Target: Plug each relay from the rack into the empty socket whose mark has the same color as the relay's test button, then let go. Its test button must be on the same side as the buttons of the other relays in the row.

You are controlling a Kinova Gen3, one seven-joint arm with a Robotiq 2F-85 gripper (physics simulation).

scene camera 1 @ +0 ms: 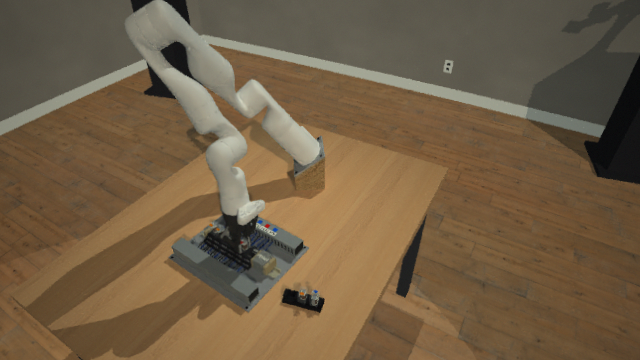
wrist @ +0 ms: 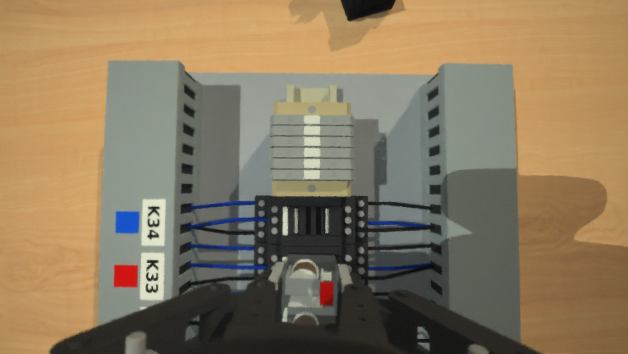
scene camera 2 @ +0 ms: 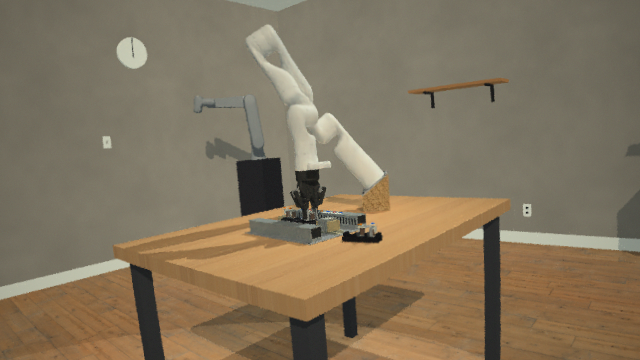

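Pixels of known places: gripper, between the fingertips: (scene camera 1: 243, 248) (wrist: 310, 279) (scene camera 2: 310, 220); arm's base, origin of its link: (scene camera 1: 309, 155) (scene camera 2: 375, 181).
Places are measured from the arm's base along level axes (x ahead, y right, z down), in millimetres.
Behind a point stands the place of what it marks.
Observation:
My gripper (scene camera 1: 243, 246) @(y 71, x 402, z 74 mm) (scene camera 2: 308, 216) @(y 71, x 402, z 74 mm) (wrist: 310, 279) @(y 71, x 402, z 74 mm) is shut on a clear relay (wrist: 305, 295) @(y 67, x 401, z 40 mm) whose red test button is on the right in the wrist view. The relay is upright at the socket beside the red K33 mark (wrist: 125, 276) @(y 36, x 304, z 66 mm); the fingers hide its base, so I cannot tell how deep it sits. The socket (wrist: 312, 221) @(y 39, x 414, z 77 mm) beside the blue K34 mark (wrist: 127, 222) @(y 7, x 314, z 66 mm) is empty. The black rack (scene camera 1: 290, 297) @(y -108, x 499, z 106 mm) (scene camera 2: 350, 238) @(y -117, x 518, z 99 mm) (wrist: 369, 7) @(y -96, x 501, z 106 mm) holds a relay with an orange button (scene camera 1: 302, 296) @(y -148, x 514, z 64 mm) and a relay with a blue button (scene camera 1: 315, 298) @(y -182, x 512, z 62 mm).
Grey wire ducts (wrist: 142, 130) @(y -41, x 336, z 66 mm) (wrist: 477, 120) @(y 11, x 524, z 66 mm) run along both sides of the panel. Grey terminal blocks (wrist: 312, 147) @(y -2, x 426, z 64 mm) stand next to the K34 socket. Other relays (scene camera 1: 213, 229) @(y 175, x 380, z 50 mm) with orange buttons are at the far end of the row. Blue and black wires run from the sockets to the ducts.

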